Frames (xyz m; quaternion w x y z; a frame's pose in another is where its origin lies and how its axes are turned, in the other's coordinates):
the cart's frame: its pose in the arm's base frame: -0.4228 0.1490 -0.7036 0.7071 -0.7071 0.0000 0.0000
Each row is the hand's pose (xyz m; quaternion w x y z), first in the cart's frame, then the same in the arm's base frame.
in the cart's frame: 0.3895 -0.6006 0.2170 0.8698 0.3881 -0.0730 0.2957
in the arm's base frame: -0.0333 0.3660 -0.1030 0.8895 -0.3406 0.1575 0.2607
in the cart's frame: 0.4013 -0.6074 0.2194 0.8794 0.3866 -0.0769 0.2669
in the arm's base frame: -0.0215 0.3684 -0.0962 0.8952 -0.3485 0.1344 0.2431
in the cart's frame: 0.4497 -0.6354 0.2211 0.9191 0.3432 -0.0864 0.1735
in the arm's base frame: 0.0269 0.3701 -0.0682 0.8925 -0.4072 0.0616 0.1838
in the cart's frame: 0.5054 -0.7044 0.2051 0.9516 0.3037 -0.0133 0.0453
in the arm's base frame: 0.0826 0.3541 0.0008 0.8876 -0.4581 0.0226 0.0414
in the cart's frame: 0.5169 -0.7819 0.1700 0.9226 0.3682 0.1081 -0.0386
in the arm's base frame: 0.0941 0.3190 0.0783 0.9128 -0.3920 0.0491 -0.1037
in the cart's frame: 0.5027 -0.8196 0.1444 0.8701 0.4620 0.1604 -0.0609
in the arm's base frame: 0.0799 0.2934 0.1160 0.9420 -0.2886 0.0704 -0.1565
